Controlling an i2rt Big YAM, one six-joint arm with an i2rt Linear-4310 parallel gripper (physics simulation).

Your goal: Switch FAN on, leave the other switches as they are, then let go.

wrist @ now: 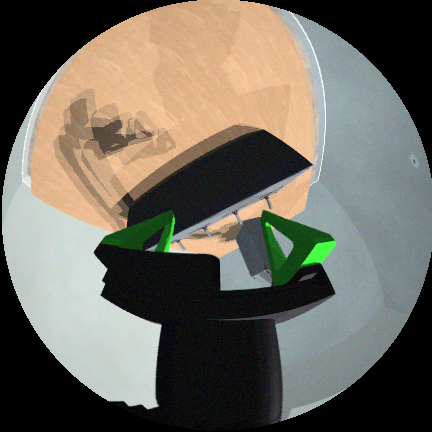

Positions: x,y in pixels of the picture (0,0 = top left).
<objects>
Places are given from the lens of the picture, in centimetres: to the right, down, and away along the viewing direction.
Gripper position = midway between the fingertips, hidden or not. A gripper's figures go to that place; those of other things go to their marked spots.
my gripper (217,214): 0, 0, 13
grey switch panel (247,170): 6, -9, 25
</objects>
